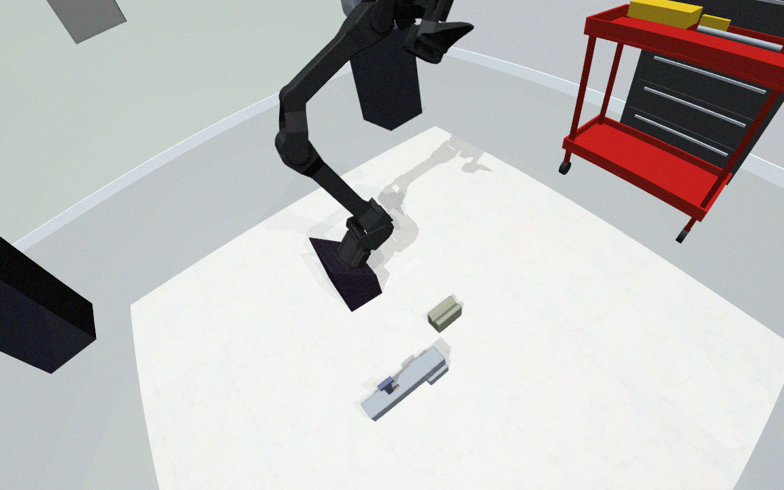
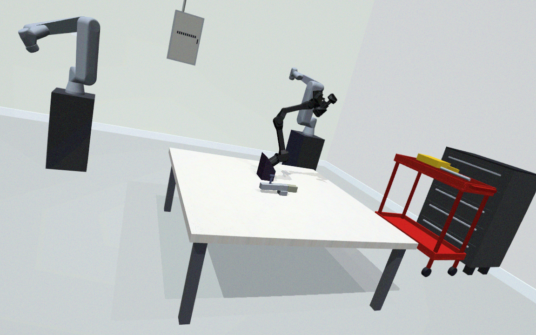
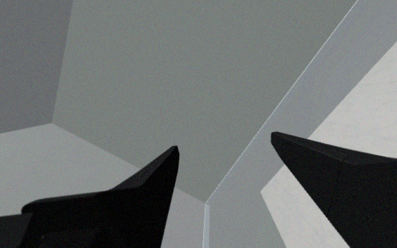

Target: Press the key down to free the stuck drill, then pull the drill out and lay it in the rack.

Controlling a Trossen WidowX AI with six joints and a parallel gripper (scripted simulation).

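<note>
My gripper tip is 80 mm short of the blue key, 350 mm to the left of it and 520 mm above it. From my gripper tip the other things lie so: drill (80 mm ahead, 290 mm to the right, 560 mm below); then grey holder block (80 mm ahead, 310 mm to the right, 570 mm below); then rack (20 mm ahead, 140 mm to the right, 590 mm below).
</note>
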